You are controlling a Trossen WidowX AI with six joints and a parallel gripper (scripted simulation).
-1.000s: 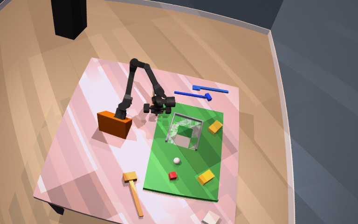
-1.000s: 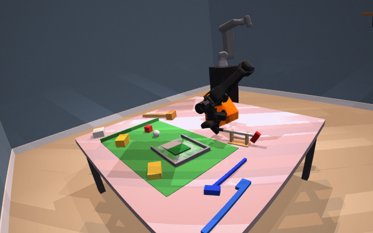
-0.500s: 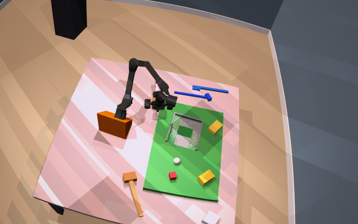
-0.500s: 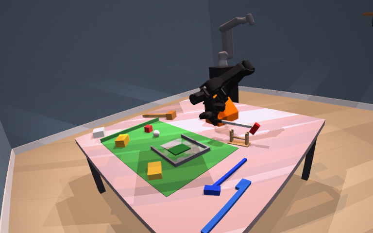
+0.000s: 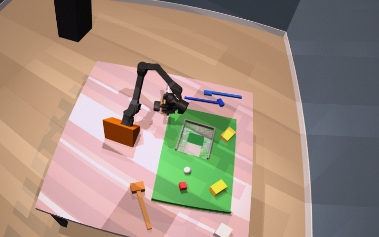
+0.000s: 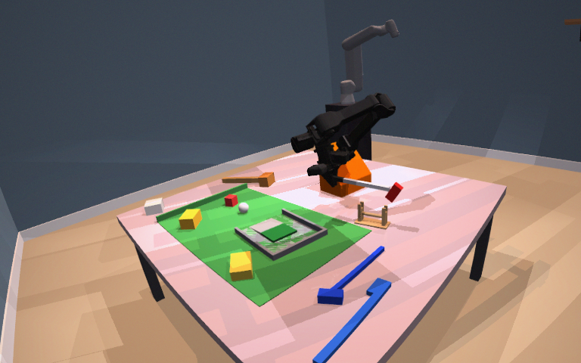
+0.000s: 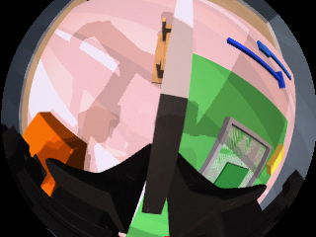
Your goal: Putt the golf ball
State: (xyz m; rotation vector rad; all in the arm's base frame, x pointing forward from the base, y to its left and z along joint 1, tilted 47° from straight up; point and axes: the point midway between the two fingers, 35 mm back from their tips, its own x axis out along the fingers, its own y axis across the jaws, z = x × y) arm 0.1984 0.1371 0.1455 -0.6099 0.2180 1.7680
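The red putter lies 110 mm to the left of my gripper tip, 40 mm behind it and 20 mm above it. Also, from my gripper tip: red cube 400 mm to the right, 250 mm ahead, 100 mm below; then white golf ball 280 mm to the right, 240 mm ahead, 100 mm below.
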